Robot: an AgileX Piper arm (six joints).
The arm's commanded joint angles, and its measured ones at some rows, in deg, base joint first. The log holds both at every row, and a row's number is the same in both.
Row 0, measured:
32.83 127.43 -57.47 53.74 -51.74 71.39
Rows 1 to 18, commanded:
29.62 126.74 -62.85 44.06 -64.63 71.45
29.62 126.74 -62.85 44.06 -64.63 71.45
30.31 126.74 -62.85 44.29 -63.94 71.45
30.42 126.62 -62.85 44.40 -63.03 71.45
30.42 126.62 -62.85 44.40 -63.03 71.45
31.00 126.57 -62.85 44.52 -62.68 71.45
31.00 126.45 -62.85 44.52 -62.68 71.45
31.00 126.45 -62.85 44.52 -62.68 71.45
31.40 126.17 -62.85 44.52 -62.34 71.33
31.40 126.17 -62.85 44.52 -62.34 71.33
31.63 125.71 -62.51 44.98 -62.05 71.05
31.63 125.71 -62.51 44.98 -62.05 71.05
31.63 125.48 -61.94 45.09 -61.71 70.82
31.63 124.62 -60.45 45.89 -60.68 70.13
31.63 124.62 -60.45 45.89 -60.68 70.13
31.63 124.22 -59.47 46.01 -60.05 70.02
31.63 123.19 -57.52 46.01 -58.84 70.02
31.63 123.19 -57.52 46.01 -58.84 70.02
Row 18, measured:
33.23 126.17 -56.61 53.80 -50.99 70.70
